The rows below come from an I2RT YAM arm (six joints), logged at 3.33 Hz.
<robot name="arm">
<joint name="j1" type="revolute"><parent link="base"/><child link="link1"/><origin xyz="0 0 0.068" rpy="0 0 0"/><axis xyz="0 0 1"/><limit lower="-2.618" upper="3.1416"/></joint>
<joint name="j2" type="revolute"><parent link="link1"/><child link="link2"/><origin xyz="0.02 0.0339 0.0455" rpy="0 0 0"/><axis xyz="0 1 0"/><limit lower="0" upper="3.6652"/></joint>
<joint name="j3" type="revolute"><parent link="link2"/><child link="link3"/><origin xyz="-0.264 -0.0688 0" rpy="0 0 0"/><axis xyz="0 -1 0"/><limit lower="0" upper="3.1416"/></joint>
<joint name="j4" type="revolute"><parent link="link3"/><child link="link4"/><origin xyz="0.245 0.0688 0.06" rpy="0 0 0"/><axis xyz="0 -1 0"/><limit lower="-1.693" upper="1.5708"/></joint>
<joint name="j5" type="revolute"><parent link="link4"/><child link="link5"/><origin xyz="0.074 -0.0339 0.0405" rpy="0 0 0"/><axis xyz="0 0 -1"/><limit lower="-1.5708" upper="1.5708"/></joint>
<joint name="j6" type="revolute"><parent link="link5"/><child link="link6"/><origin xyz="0.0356 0 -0.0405" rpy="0 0 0"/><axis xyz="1 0 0"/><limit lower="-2.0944" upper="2.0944"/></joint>
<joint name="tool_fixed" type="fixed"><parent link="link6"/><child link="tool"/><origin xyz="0 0 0" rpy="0 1.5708 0"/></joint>
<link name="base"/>
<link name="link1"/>
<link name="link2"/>
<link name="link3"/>
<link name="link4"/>
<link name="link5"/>
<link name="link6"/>
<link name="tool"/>
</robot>
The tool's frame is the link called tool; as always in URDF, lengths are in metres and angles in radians.
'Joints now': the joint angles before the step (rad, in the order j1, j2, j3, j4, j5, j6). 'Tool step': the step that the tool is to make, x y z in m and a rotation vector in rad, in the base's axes. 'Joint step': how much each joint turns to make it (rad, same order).
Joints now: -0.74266 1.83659 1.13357 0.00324 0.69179 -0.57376
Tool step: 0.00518 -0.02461 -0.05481 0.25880 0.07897 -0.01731
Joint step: -0.04336 0.20227 0.13751 -0.22214 -0.11566 0.08495
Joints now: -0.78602 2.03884 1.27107 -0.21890 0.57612 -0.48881
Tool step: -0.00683 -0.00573 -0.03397 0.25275 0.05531 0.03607
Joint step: -0.03292 0.10435 0.06999 -0.18670 -0.15201 0.00085
